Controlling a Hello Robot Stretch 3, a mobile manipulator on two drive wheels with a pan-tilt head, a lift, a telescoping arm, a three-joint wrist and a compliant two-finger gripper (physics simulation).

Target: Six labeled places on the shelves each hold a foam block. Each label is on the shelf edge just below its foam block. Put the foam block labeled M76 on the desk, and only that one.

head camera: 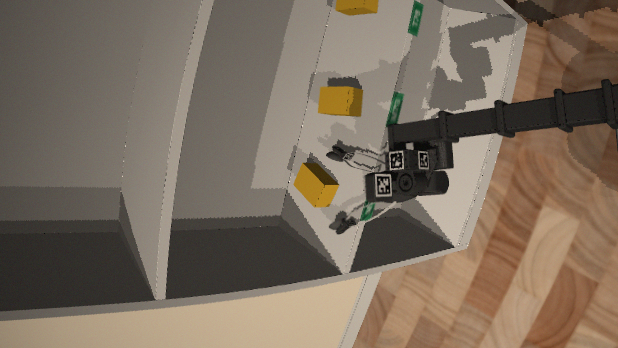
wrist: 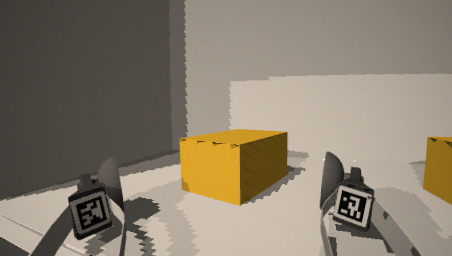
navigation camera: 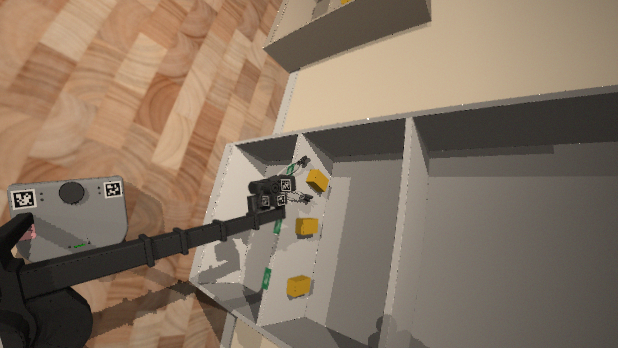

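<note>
A yellow foam block (head camera: 316,185) (navigation camera: 317,180) (wrist: 232,167) sits turned at an angle near the shelf's end wall. My gripper (head camera: 339,188) (navigation camera: 305,179) (wrist: 221,175) is open, its fingertips apart in front of this block and to either side of it, not touching it. The green label (head camera: 367,211) (navigation camera: 290,169) on the edge below is partly covered by the gripper and unreadable. A middle foam block (head camera: 340,101) (navigation camera: 306,226) (wrist: 440,170) and a third foam block (head camera: 356,6) (navigation camera: 298,286) stand along the same shelf. I cannot read M76 on any label. The desk does not show.
The grey shelf unit (head camera: 162,200) (navigation camera: 397,210) has upright-looking dividers and an end wall close beside the gripper. The telescoping arm (head camera: 530,115) (navigation camera: 200,233) reaches in over its edge. Another shelf unit (navigation camera: 350,37) shows at the top of the navigation view. My base (navigation camera: 95,215) stands on the wooden floor.
</note>
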